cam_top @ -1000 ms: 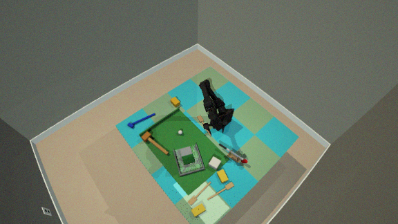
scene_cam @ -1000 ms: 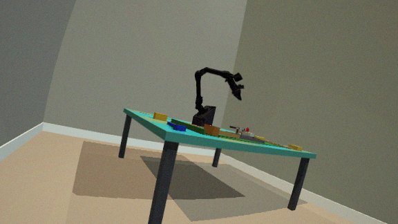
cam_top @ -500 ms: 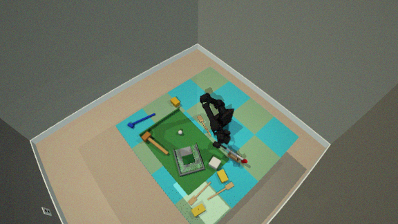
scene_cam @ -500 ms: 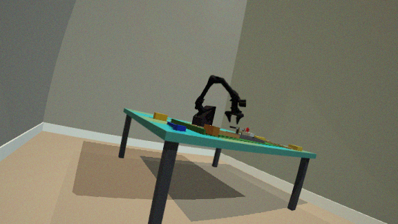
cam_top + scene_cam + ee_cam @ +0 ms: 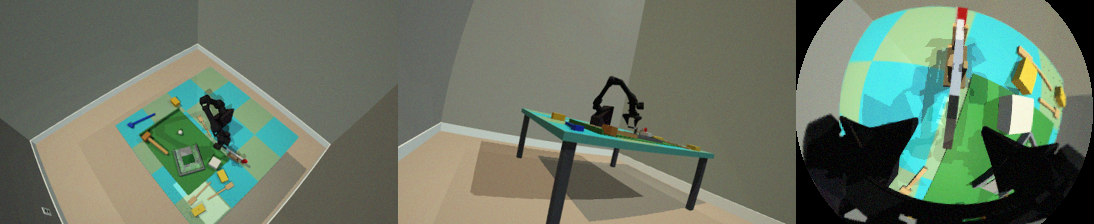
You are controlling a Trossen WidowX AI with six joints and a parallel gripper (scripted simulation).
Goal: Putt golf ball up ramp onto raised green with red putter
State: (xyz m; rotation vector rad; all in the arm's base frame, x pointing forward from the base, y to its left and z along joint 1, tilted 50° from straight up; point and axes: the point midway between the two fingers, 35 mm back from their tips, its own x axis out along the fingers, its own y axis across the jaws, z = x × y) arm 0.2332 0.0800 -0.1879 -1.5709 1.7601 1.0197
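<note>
The red putter lies 11 cm to the left of my gripper tip, 2 cm below it and 2 cm behind it. Also, from my gripper tip: white block: 16 cm ahead, 5 cm to the left, 5 cm below; then white golf ball: 39 cm to the right, 15 cm ahead, 5 cm below; then yellow block: 69 cm to the right, 6 cm behind, 5 cm below.
</note>
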